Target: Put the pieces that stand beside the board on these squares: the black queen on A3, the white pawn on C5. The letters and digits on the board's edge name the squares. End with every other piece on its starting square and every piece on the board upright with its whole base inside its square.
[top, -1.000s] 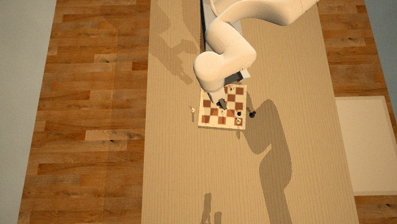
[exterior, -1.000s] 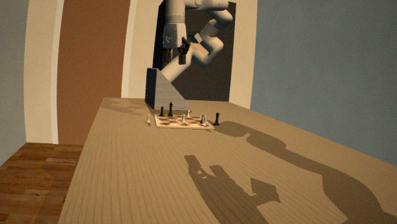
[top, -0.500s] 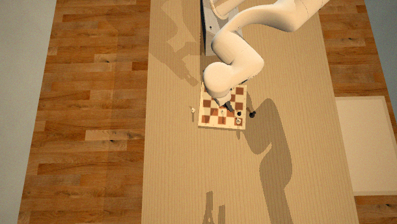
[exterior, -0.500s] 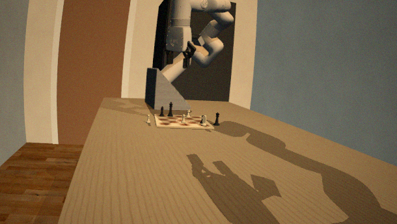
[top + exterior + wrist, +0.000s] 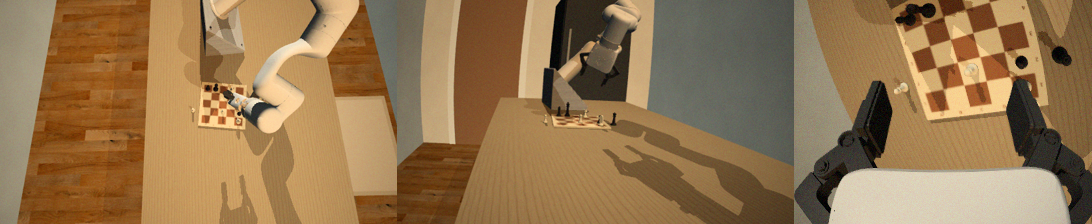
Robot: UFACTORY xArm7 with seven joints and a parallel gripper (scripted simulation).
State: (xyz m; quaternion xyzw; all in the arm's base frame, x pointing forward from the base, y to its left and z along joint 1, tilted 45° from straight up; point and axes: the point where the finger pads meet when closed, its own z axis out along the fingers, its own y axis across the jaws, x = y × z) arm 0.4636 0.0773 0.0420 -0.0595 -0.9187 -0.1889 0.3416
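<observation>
My hand is 17 cm above the black pawn, 4 cm to the right of it and 1 cm short of it. The rest, counted from my hand: chessboard: 18 cm below, 4 cm to the right, 3 cm behind.
</observation>
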